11 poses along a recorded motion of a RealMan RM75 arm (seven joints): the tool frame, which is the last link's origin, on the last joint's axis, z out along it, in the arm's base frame.
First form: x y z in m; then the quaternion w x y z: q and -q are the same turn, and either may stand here.
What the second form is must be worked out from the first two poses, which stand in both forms.
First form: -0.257, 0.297, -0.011, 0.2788, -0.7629, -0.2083, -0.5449
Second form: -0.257, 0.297, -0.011; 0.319, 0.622, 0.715; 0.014, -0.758, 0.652; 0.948, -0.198, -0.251
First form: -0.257, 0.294, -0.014, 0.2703, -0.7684, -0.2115, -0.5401
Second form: -0.257, 0.294, -0.014; 0.327, 0.617, 0.716; 0.033, -0.764, 0.644; 0.944, -0.187, -0.270
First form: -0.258, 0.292, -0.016, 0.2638, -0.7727, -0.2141, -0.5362
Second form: -0.258, 0.292, -0.016; 0.333, 0.614, 0.716; 0.048, -0.769, 0.637; 0.942, -0.178, -0.286
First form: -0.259, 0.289, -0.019, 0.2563, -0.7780, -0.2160, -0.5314
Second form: -0.259, 0.289, -0.019; 0.342, 0.608, 0.716; 0.064, -0.775, 0.628; 0.938, -0.169, -0.304
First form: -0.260, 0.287, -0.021, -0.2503, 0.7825, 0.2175, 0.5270
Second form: -0.260, 0.287, -0.021; 0.350, 0.604, 0.716; 0.077, -0.780, 0.621; 0.934, -0.162, -0.319
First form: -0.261, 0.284, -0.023, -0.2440, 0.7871, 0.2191, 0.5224
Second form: -0.261, 0.284, -0.023; 0.358, 0.600, 0.715; 0.090, -0.785, 0.613; 0.929, -0.155, -0.335
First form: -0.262, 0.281, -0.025, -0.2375, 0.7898, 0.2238, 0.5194
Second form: -0.262, 0.281, -0.025; 0.360, 0.600, 0.714; 0.107, -0.787, 0.608; 0.927, -0.143, -0.348
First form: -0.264, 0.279, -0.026, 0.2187, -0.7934, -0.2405, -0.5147
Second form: -0.264, 0.279, -0.026; 0.355, 0.607, 0.711; 0.156, -0.789, 0.595; 0.922, -0.099, -0.375
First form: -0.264, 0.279, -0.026, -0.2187, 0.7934, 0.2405, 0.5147
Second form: -0.264, 0.279, -0.026; 0.355, 0.607, 0.711; 0.156, -0.789, 0.595; 0.922, -0.099, -0.375
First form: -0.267, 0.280, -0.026, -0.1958, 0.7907, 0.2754, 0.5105
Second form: -0.267, 0.280, -0.026; 0.327, 0.635, 0.699; 0.236, -0.772, 0.591; 0.915, -0.028, -0.402
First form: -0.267, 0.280, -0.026, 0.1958, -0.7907, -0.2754, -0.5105
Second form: -0.267, 0.280, -0.026; 0.327, 0.635, 0.699; 0.236, -0.772, 0.591; 0.915, -0.028, -0.402
